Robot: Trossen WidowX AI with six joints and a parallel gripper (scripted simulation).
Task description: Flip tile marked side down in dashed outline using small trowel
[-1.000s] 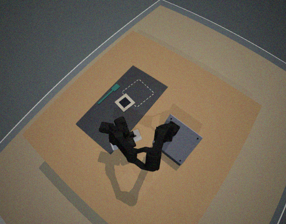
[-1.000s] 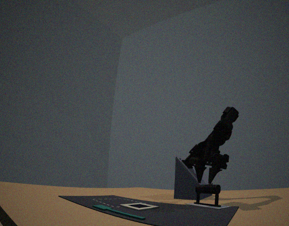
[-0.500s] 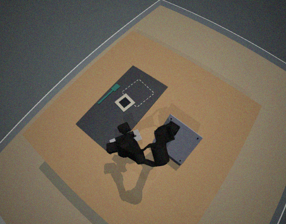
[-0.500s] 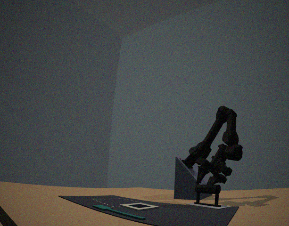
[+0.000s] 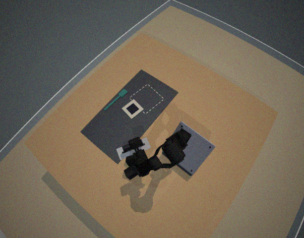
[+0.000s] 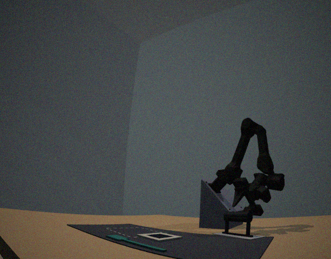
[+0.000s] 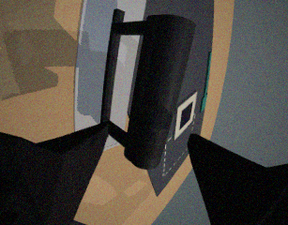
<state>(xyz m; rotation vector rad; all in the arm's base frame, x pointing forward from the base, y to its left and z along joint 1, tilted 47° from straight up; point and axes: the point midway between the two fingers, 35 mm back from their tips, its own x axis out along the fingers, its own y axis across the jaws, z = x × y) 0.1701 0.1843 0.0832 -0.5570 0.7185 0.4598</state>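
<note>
Right now my gripper tip is 50 mm above the float tool, 20 mm short of it and 10 mm to the left of it. From my gripper tip the other things lie so: tile 210 mm ahead, 190 mm to the right, 80 mm below; dark mat 210 mm ahead, 170 mm to the right, 100 mm below.
</note>
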